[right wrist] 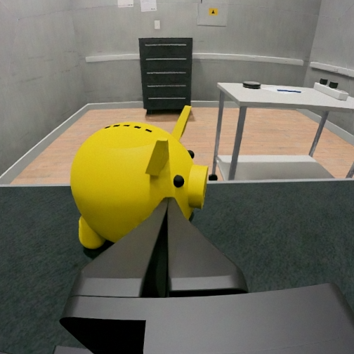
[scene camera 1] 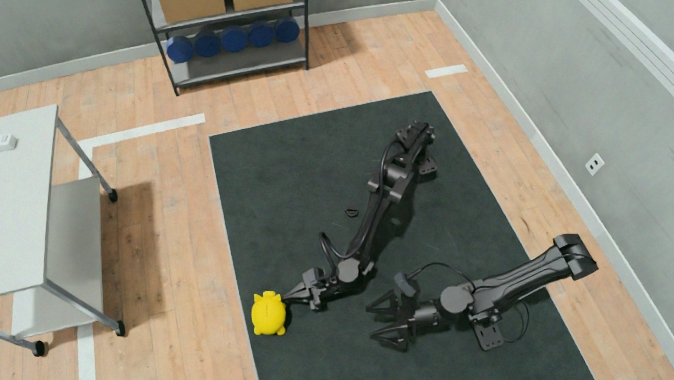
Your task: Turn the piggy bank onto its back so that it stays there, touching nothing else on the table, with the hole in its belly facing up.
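Observation:
The yellow piggy bank point(scene camera 1: 268, 316) point(right wrist: 120, 180) stands upright on its feet near the left edge of the dark table top point(scene camera 1: 280, 180) point(right wrist: 295, 235). The coin slot in its back faces up, and its snout points to the top of the picture in scene camera 1. The belly and its hole are hidden. My right gripper point(scene camera 1: 286, 300) point(right wrist: 169, 204) is shut and empty, its tips at the side of the bank's head, below the eye. They look close to or touching it. My left gripper point(scene camera 1: 369, 322) is open and empty, well to the right of the bank.
A small dark ring-like item point(scene camera 1: 351, 213) lies on the table top. The right arm stretches from the upper right to the bank, and the left arm comes in from the right. A white wheeled table point(scene camera 1: 25, 200) point(right wrist: 285, 100) stands beyond the left table edge.

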